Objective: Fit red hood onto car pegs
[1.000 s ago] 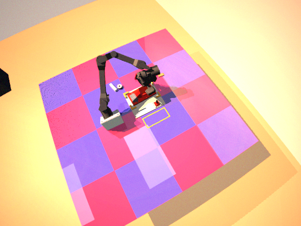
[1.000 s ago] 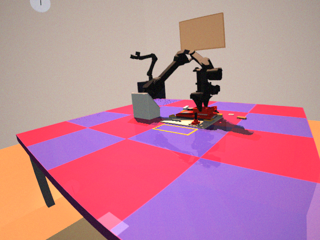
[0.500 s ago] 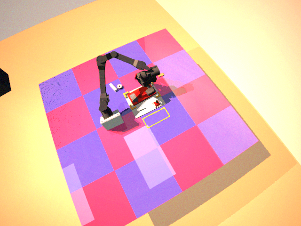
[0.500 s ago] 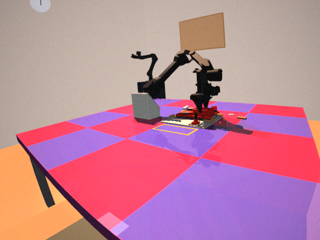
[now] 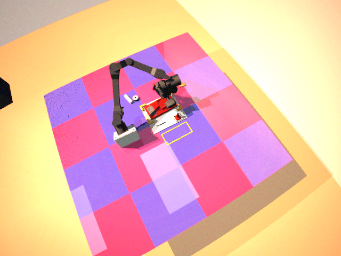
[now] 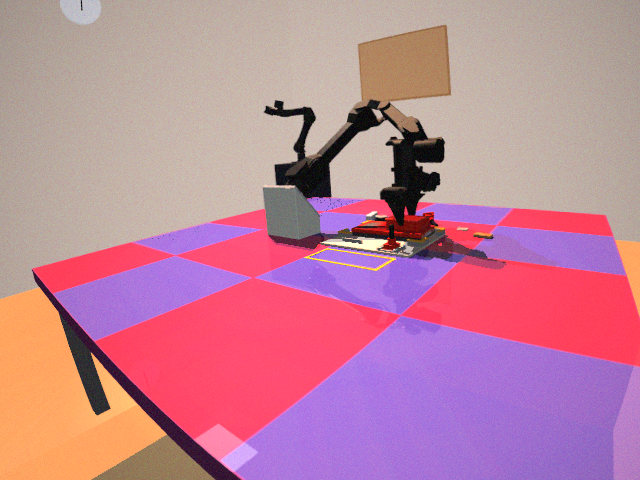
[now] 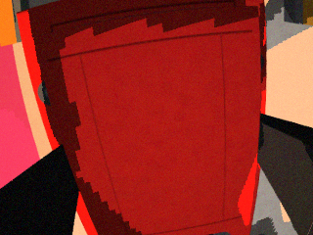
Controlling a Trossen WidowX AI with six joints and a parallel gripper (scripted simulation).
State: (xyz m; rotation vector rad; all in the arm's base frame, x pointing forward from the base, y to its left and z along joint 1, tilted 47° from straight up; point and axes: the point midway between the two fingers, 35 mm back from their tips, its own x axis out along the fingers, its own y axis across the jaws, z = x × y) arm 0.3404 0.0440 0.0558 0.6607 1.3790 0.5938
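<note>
The red hood is 1 cm above my gripper tip.
</note>
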